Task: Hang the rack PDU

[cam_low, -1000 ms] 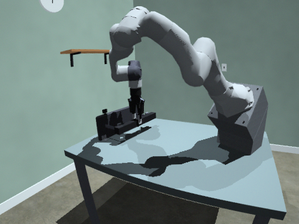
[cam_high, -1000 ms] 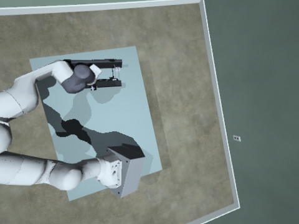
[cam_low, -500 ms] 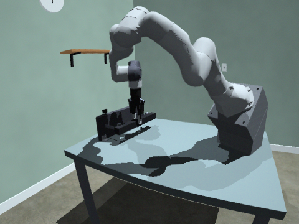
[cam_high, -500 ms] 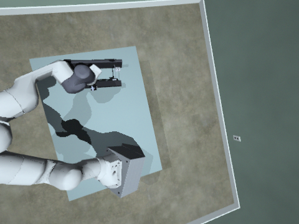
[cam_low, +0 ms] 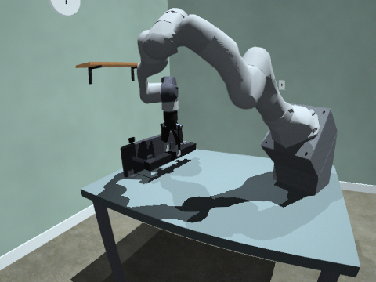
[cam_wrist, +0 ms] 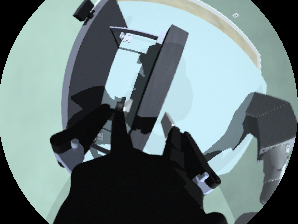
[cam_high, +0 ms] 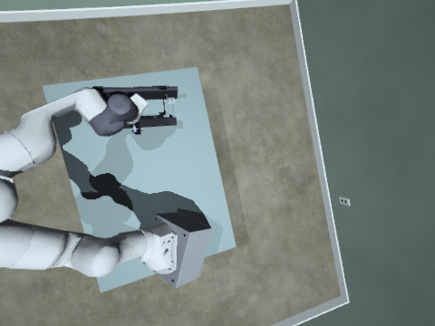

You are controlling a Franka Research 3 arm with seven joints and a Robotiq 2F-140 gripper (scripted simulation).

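My hand is 2 cm short of the rack PDU and 3 cm above it. From my hand the other things lie so: dark mounting panel 16 cm ahead, 4 cm below.
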